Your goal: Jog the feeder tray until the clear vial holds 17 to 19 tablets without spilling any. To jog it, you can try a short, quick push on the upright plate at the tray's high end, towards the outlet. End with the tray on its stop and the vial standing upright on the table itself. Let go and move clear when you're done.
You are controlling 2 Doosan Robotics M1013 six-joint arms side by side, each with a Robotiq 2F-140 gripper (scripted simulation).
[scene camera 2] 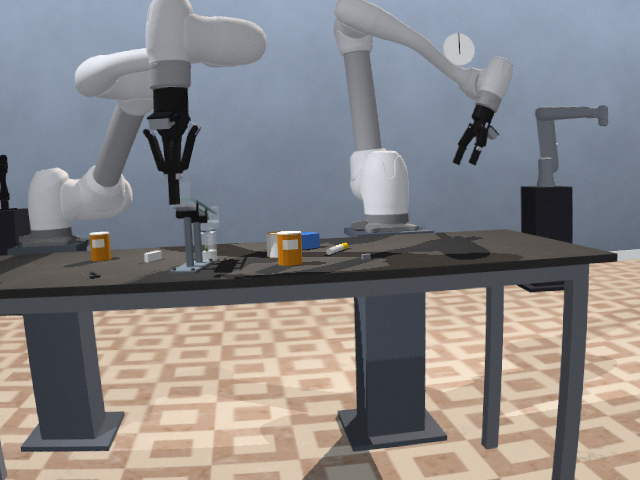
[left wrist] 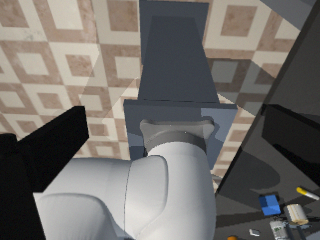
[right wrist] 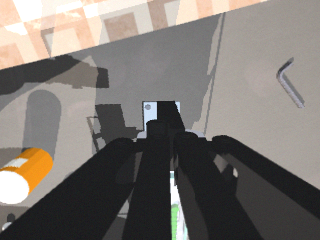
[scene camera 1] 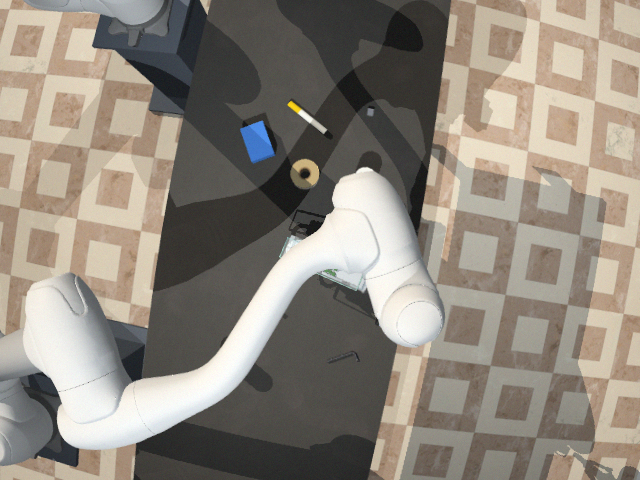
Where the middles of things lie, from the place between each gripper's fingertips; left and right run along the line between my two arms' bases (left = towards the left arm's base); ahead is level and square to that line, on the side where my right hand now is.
Now: the blue box point(scene camera 1: 255, 136) 390 mm behind my right hand, 260 mm to the left of it and 170 mm below it.
Now: the blue box 610 mm to the right of my left hand point(scene camera 2: 463, 163), 500 mm ahead of it and 210 mm below it.
